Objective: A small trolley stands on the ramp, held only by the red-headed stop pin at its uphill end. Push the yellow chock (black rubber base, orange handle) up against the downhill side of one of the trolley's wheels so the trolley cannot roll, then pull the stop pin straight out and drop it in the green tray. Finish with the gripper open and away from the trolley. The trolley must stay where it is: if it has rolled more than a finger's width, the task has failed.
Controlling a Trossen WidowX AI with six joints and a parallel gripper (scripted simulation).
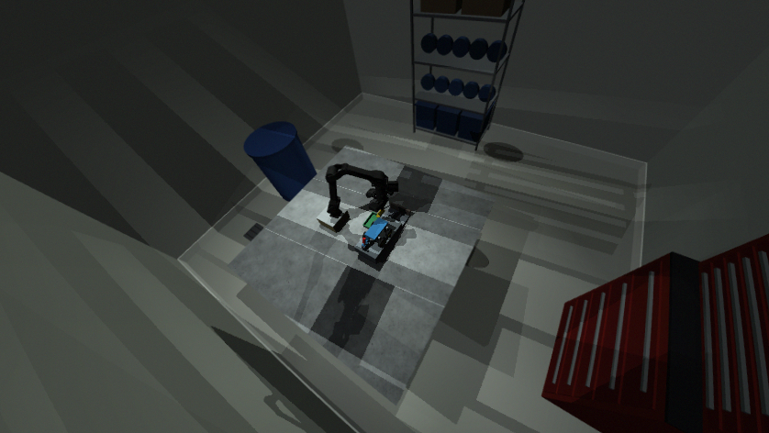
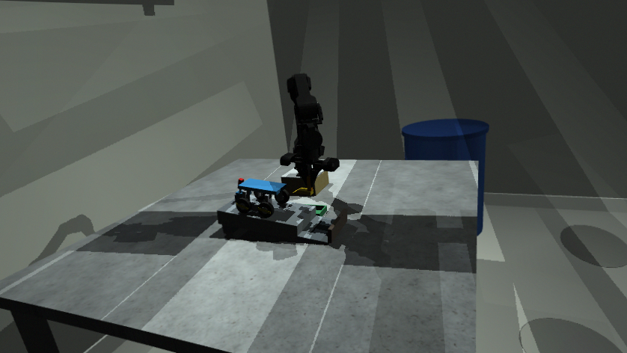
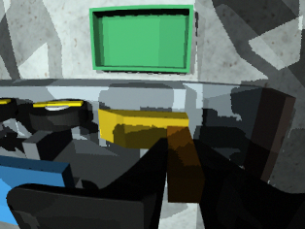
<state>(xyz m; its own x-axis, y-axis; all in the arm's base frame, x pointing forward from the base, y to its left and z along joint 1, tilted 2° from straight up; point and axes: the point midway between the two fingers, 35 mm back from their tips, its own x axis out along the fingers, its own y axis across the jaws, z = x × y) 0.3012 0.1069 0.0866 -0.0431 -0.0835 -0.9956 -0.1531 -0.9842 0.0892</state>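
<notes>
The red-headed stop pin is 25 cm to the right of my gripper tip and 1 cm below it. Round my gripper tip: brown stop board: 7 cm ahead, 10 cm to the left, 10 cm below; trolley: 3 cm ahead, 16 cm to the right, 2 cm below; yellow chock: 2 cm to the right, 1 cm below.
</notes>
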